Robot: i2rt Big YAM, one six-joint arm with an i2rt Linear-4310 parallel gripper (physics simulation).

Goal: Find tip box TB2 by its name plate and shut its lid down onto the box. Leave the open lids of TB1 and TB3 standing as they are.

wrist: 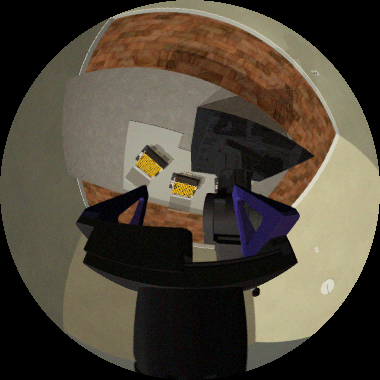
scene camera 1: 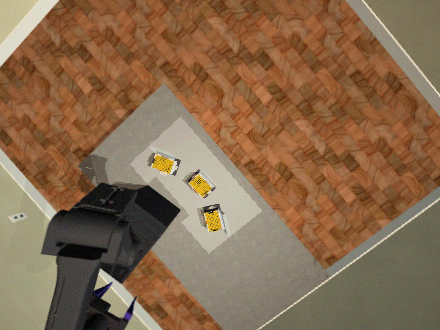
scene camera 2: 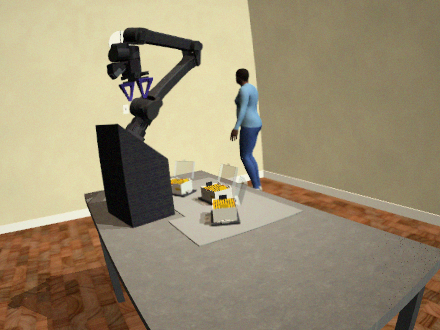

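Pixels of known places: gripper, between the fingertips: (wrist: 189,189) (scene camera 1: 124,289) (scene camera 2: 137,99); arm's base, origin of its link: (wrist: 233,154) (scene camera 2: 131,138).
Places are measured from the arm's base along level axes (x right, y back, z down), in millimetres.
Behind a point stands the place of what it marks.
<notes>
Three tip boxes with yellow tips stand on the pale mat, their clear lids open: a far box (scene camera 1: 164,164) (scene camera 2: 181,187) {x -196, y -228, z 283 mm}, a middle box (scene camera 1: 201,185) {x -37, y -352, z 269 mm} (scene camera 2: 216,192) (wrist: 184,188) {x -42, y -338, z 269 mm} and a near box (scene camera 1: 214,220) {x 183, y -304, z 268 mm} (scene camera 2: 224,214) (wrist: 150,164) {x 173, y -284, z 269 mm}. The far lid (scene camera 2: 185,169) {x -306, y -285, z 224 mm}, the middle lid (scene camera 2: 228,173) {x -58, y -419, z 218 mm} and the near lid (scene camera 2: 242,190) {x 261, y -341, z 206 mm} stand up. The name plates are too small to read, so I cannot tell which box is TB2. In the wrist view the far box is mostly hidden by the arm. My gripper (scene camera 1: 123,290) {x 96, y -28, z -149 mm} (scene camera 2: 138,98) {x 96, y -28, z -149 mm} (wrist: 189,189) {x 96, y -28, z -149 mm} is open and empty, high above and away from the boxes.
The dark wedge-shaped arm stand (scene camera 1: 155,206) {x -79, y -94, z 181 mm} (scene camera 2: 137,182) {x 87, y 5, z 157 mm} (wrist: 240,135) {x 37, y 46, z -47 mm} rises from the grey table (scene camera 1: 240,280) {x 634, y -215, z 328 mm} (scene camera 2: 280,270) {x 637, y -274, z 329 mm} (wrist: 95,120) {x 591, y -194, z 329 mm} beside the pale mat (scene camera 1: 245,202) {x 204, y -515, z 326 mm} (scene camera 2: 190,232) {x 253, y -138, z 326 mm} (wrist: 137,134) {x 301, y -188, z 326 mm}. A person (scene camera 2: 250,110) in a light blue top stands beyond the table.
</notes>
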